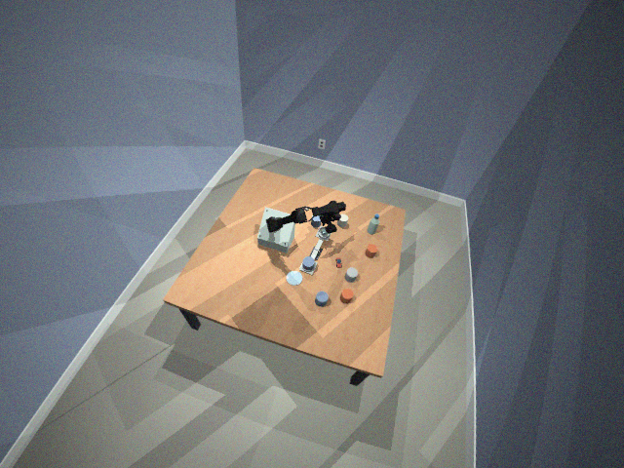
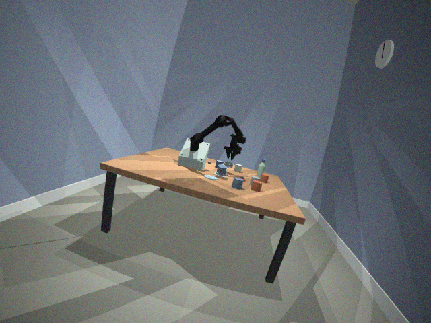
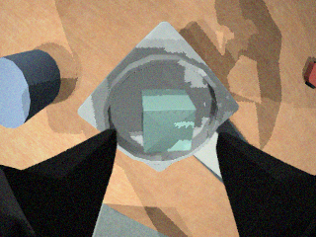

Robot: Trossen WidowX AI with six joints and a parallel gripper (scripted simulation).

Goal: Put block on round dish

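The pale green block lies 3 cm below my gripper tip. Also, from my gripper tip: red toy car 13 cm ahead, 17 cm to the right, 11 cm below; grey cylinder 20 cm ahead, 27 cm to the right, 8 cm below; white cup 13 cm ahead, 18 cm to the left, 8 cm below.
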